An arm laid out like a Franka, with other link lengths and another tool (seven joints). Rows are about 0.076 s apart.
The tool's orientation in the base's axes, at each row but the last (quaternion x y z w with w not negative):
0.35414, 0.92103, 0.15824, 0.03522
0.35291, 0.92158, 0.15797, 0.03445
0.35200, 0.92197, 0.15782, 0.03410
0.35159, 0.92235, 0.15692, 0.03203
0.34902, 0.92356, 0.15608, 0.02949
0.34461, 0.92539, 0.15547, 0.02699
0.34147, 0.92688, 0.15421, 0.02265
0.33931, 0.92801, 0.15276, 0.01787
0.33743, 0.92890, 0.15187, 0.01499
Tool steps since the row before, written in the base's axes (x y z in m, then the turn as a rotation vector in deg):
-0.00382, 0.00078, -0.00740, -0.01, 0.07, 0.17
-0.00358, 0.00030, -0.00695, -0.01, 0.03, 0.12
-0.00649, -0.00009, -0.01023, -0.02, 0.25, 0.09
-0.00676, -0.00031, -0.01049, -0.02, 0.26, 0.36
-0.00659, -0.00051, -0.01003, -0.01, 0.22, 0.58
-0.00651, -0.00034, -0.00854, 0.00, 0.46, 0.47
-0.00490, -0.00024, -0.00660, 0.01, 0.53, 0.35
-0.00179, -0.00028, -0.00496, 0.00, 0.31, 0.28
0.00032, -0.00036, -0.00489, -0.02, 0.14, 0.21
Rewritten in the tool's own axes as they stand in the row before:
0.00302, -0.00425, 0.00654, 0.06, 0.10, -0.14
0.00254, -0.00427, 0.00604, 0.03, 0.05, -0.11
0.00431, -0.00743, 0.00854, 0.18, 0.19, -0.02
0.00433, -0.00781, 0.00872, 0.20, 0.28, -0.28
0.00409, -0.00765, 0.00831, 0.18, 0.33, -0.49
0.00425, -0.00696, 0.00700, 0.32, 0.47, -0.32
0.00318, -0.00523, 0.00549, 0.35, 0.49, -0.19
0.00085, -0.00279, 0.00440, 0.22, 0.31, -0.18
-0.00084, -0.00149, 0.00461, 0.12, 0.15, -0.16

